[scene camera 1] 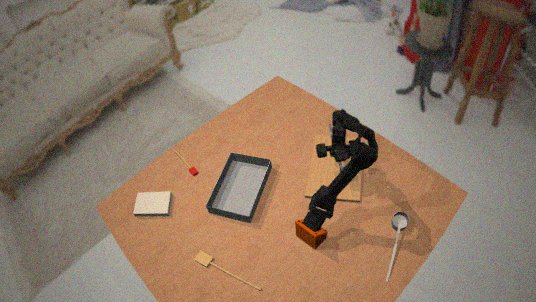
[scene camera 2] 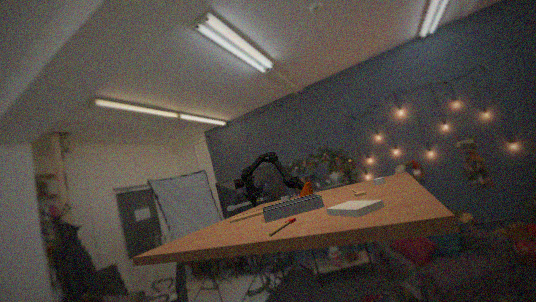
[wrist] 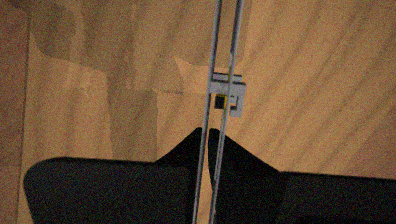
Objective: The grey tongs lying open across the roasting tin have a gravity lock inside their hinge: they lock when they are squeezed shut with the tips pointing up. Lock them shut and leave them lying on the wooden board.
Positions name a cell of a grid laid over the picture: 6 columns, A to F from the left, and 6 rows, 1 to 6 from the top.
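In the wrist view I see my gripper (wrist: D4) together with a wooden board (wrist: B3), while a white block is out of frame in the wrist view. Scene camera 1 gives me the block (scene camera 1: B5), and it also shows the board (scene camera 1: D4) and a roasting tin (scene camera 1: C4). In scene camera 2 I find the white block (scene camera 2: D5) and the tin (scene camera 2: D5).
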